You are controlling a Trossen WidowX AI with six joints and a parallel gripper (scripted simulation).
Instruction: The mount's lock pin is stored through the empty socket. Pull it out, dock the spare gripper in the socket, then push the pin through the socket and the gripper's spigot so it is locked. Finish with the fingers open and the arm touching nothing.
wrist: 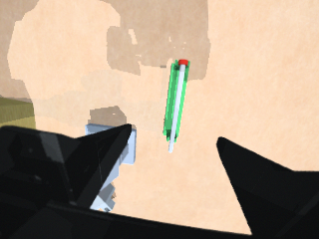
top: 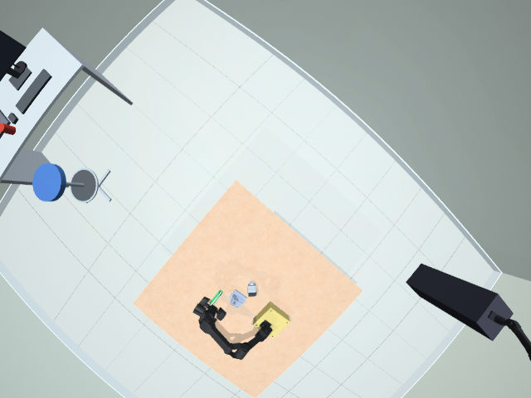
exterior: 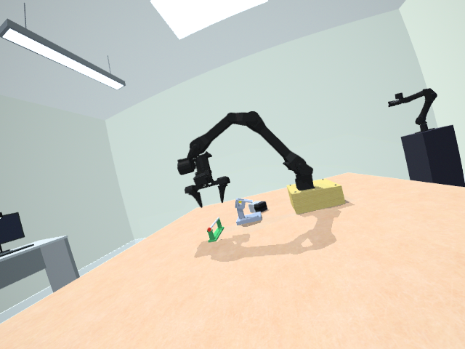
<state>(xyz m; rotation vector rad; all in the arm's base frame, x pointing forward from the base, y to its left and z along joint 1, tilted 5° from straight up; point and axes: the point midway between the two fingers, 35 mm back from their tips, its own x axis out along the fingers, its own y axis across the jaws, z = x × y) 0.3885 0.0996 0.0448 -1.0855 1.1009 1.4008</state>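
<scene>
Right now the spare gripper is 140 mm behind my gripper tip, 230 mm to the right of it and 90 mm below it. Round my gripper tip: mount 110 mm behind, 90 mm to the right, 60 mm below; green stand 20 mm to the left, 90 mm below.
</scene>
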